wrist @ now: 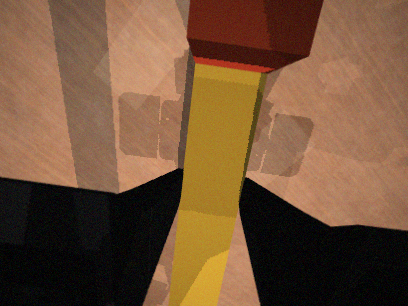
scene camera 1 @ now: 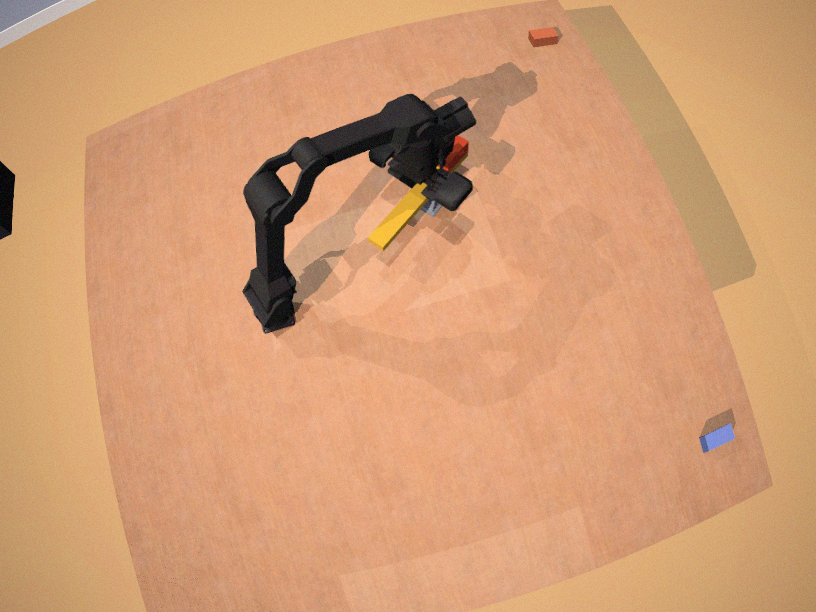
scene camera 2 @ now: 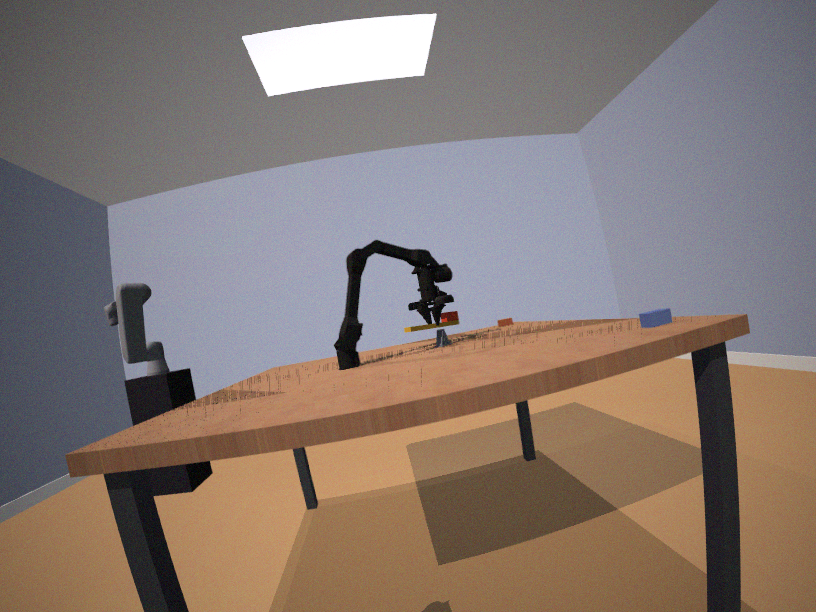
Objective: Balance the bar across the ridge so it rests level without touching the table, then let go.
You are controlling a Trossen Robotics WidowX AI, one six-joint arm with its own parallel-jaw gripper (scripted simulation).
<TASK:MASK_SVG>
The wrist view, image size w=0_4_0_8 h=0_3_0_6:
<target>gripper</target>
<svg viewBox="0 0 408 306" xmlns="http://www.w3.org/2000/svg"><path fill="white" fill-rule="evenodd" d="M245 177L239 201L239 212L260 306L408 306L408 230L366 225L330 226L302 212L258 183ZM183 169L175 169L140 186L118 194L0 177L0 306L143 306L153 274L179 207L184 174Z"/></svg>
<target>bar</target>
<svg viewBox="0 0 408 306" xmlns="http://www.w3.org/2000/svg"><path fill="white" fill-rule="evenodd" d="M324 0L190 0L186 39L195 60L195 71L168 306L217 306L268 73L280 70L285 66L309 57Z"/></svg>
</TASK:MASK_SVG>
